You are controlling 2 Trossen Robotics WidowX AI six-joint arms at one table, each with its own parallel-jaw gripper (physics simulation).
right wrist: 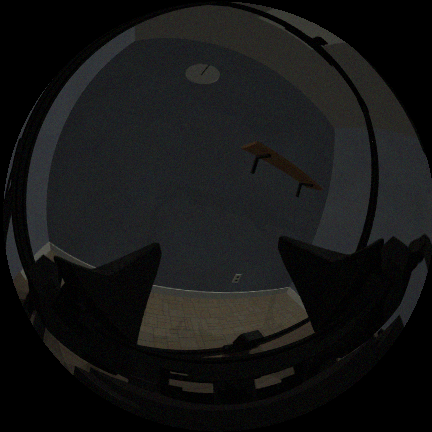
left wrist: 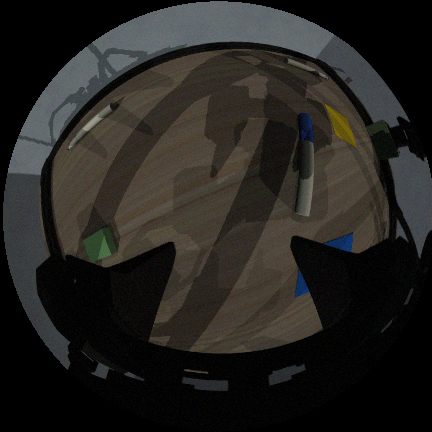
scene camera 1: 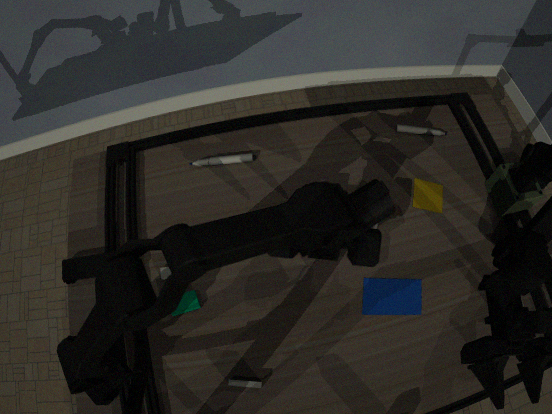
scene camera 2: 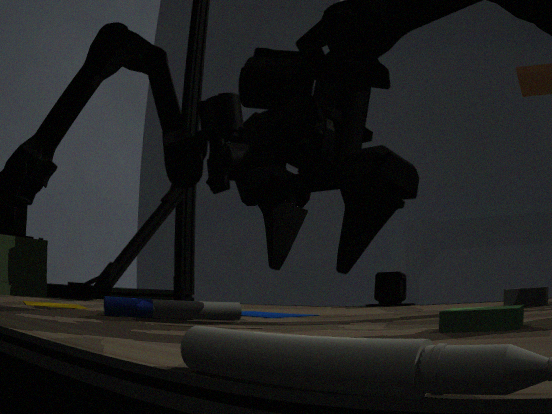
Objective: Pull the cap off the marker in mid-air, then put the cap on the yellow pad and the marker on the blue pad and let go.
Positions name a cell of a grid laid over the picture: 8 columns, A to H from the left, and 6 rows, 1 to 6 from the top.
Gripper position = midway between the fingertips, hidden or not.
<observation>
In view: my left gripper (scene camera 2: E4), my right gripper (right wrist: E4) and a blue cap (scene camera 2: B5).
My left gripper also shows in the left wrist view (left wrist: E4) and in scene camera 1 (scene camera 1: E4). The right wrist view does not show the blue cap: it is out of frame.
</observation>
